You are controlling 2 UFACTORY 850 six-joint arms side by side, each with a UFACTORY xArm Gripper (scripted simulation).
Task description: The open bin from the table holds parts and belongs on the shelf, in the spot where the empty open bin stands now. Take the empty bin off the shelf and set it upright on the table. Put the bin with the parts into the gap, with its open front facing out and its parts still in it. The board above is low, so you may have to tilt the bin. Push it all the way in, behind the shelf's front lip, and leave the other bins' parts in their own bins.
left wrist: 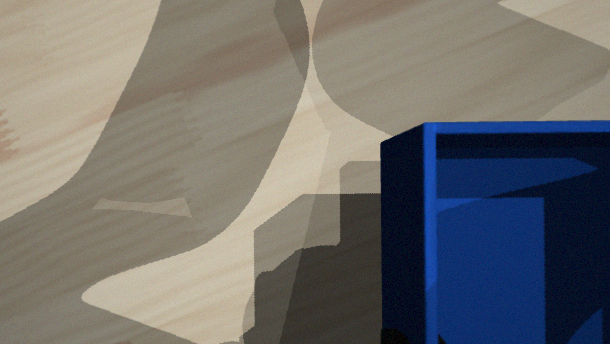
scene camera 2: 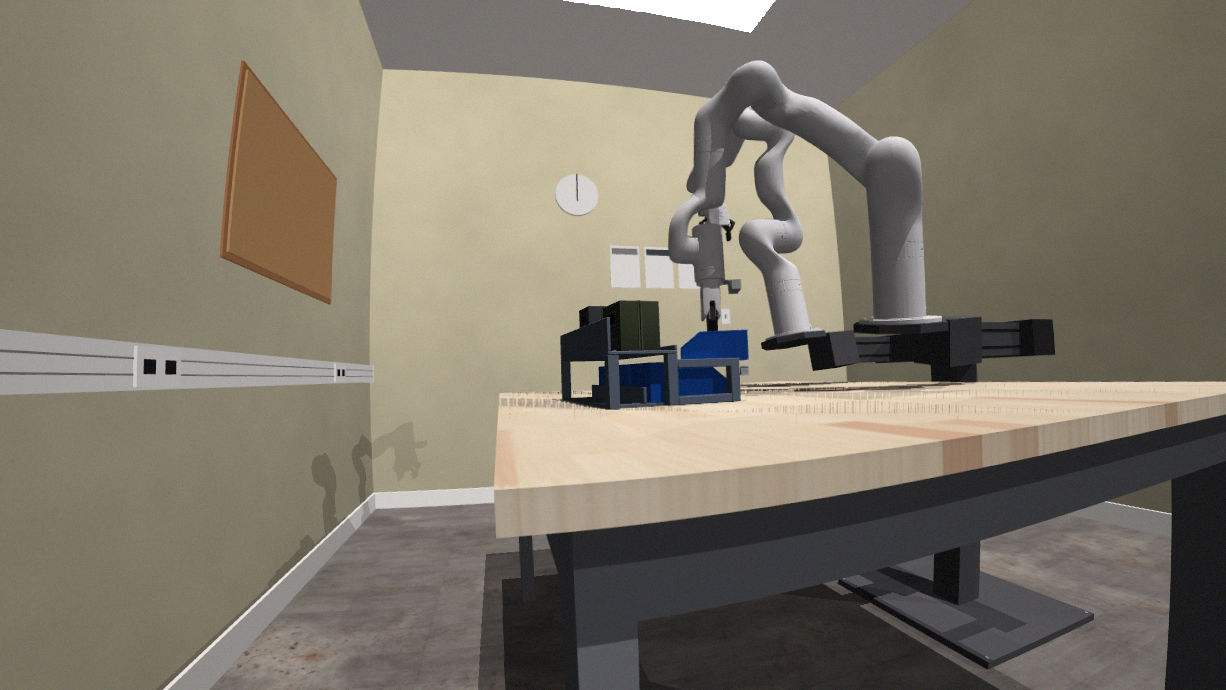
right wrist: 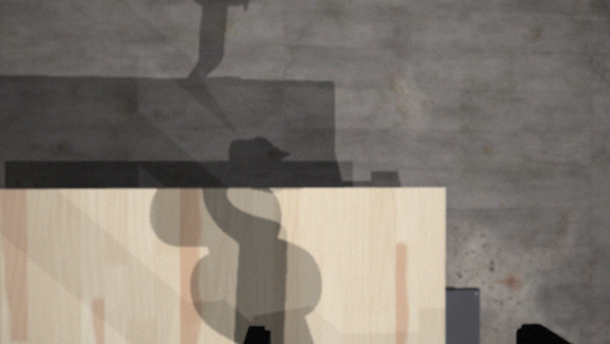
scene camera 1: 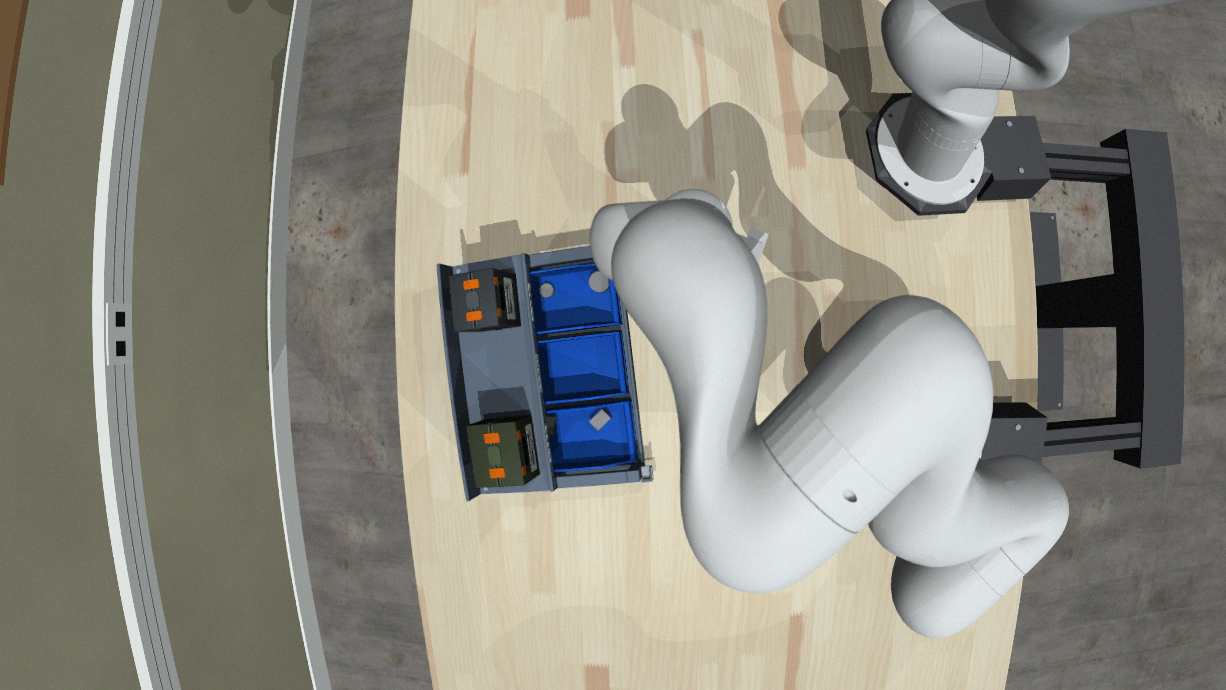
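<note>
You'd see a grey shelf in the pictures, and the left gripper's there too.
</note>
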